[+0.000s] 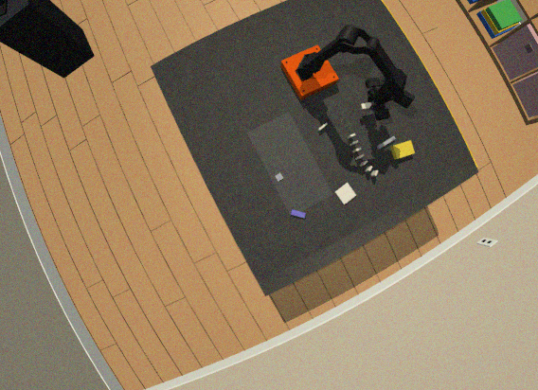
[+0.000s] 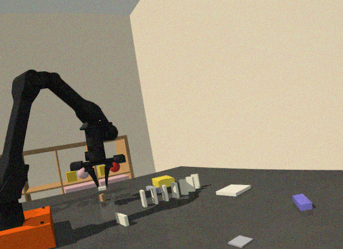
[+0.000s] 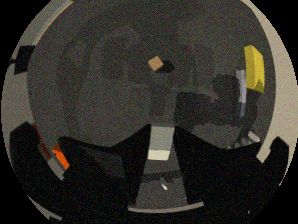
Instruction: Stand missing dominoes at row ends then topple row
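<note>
My gripper tip is now 1 cm short of the small tan cube, 8 cm to the right of it and 5 cm above it. From my gripper tip the other things lie so: white tile (29 cm ahead, 31 cm to the right, 6 cm below); grey bar (19 cm ahead, 6 cm below); yellow block (27 cm ahead, 5 cm to the left, 5 cm below).
</note>
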